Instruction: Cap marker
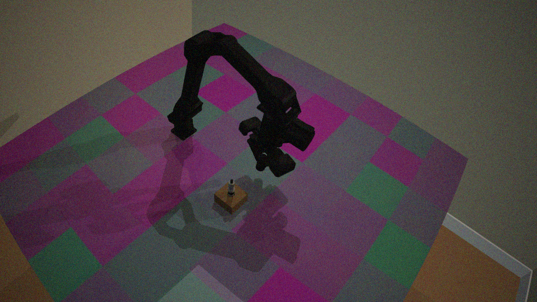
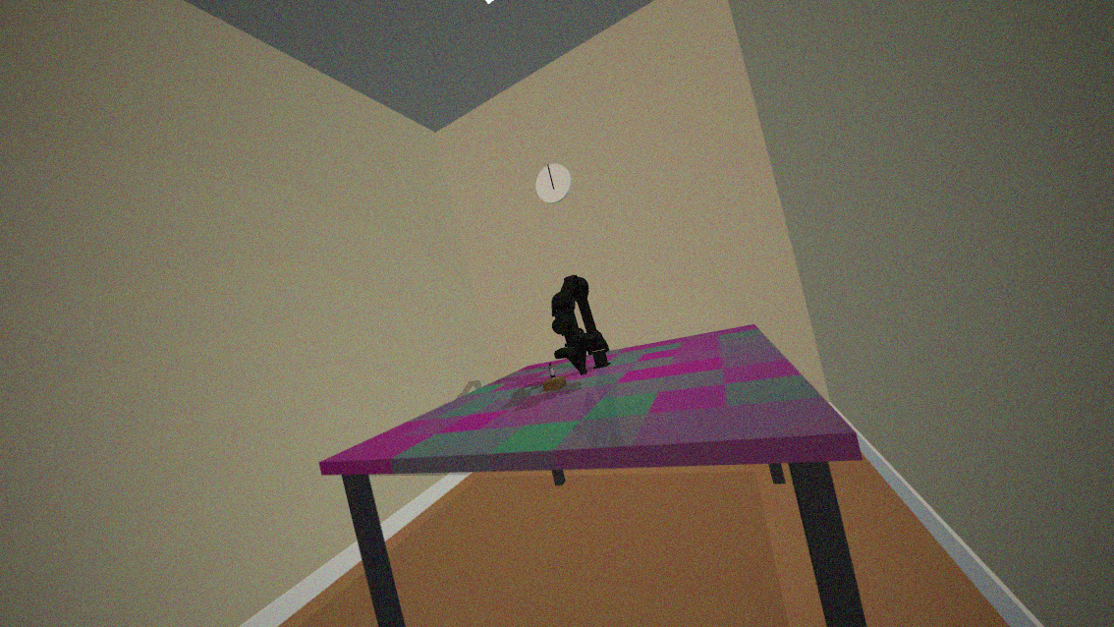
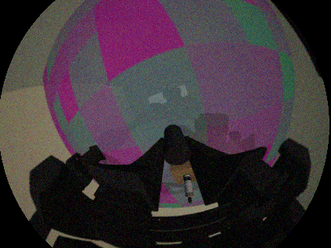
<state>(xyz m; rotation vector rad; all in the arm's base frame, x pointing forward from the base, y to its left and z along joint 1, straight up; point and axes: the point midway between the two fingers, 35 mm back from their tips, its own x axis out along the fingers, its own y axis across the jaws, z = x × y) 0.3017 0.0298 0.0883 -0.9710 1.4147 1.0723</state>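
The tan holder block lies 12 cm to the right of my gripper tip and 4 cm below it. Round my gripper tip: black cap: 1 cm above.
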